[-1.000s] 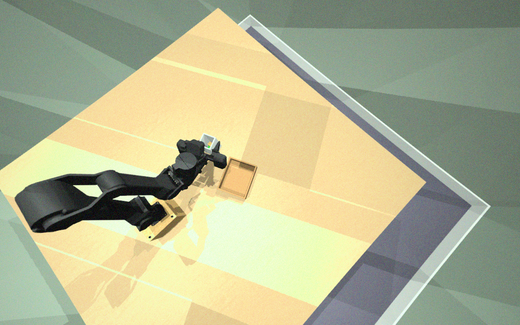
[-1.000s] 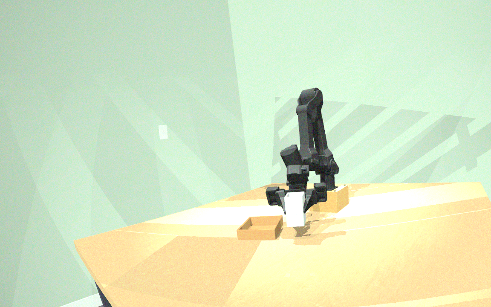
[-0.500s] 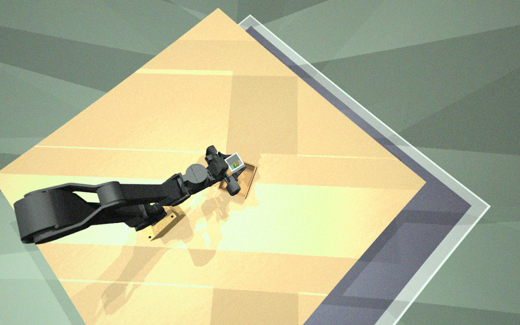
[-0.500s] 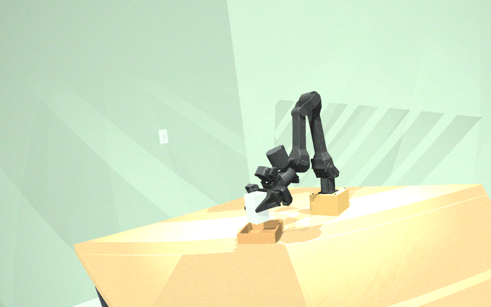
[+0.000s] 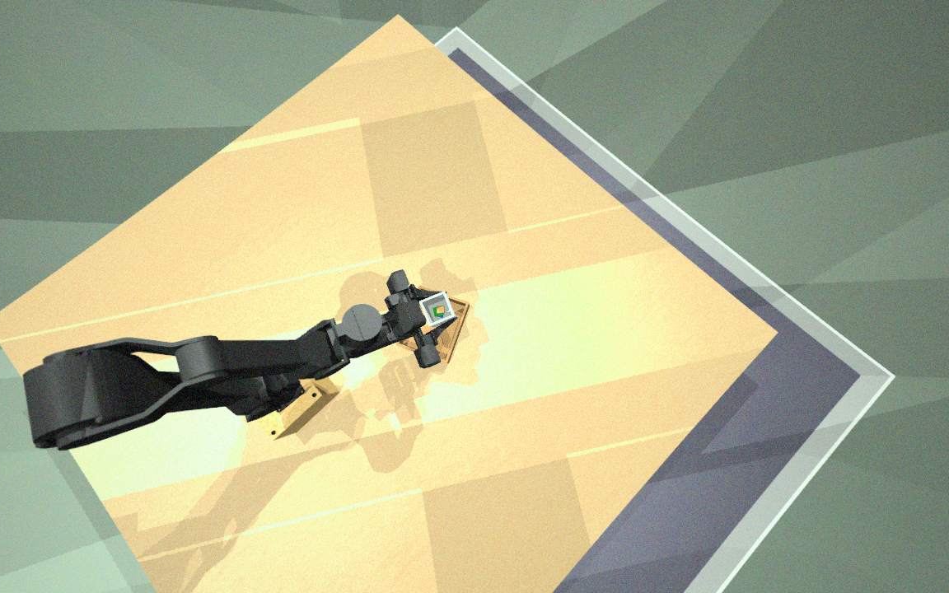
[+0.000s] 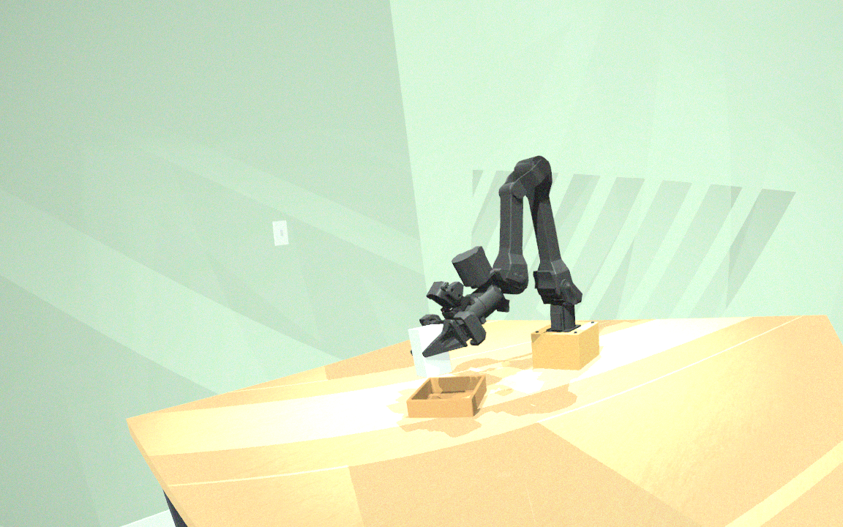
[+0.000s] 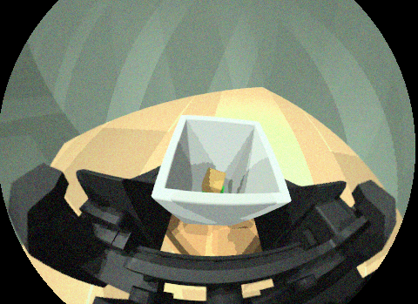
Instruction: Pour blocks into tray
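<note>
My gripper tip is 30 mm past the green block, 10 mm to the right of it and 10 mm above it. Round my gripper tip: white square cup (20 mm below, 20 mm behind, 10 mm to the left); then blue block (30 mm below, 30 mm behind, 10 mm to the left).
</note>
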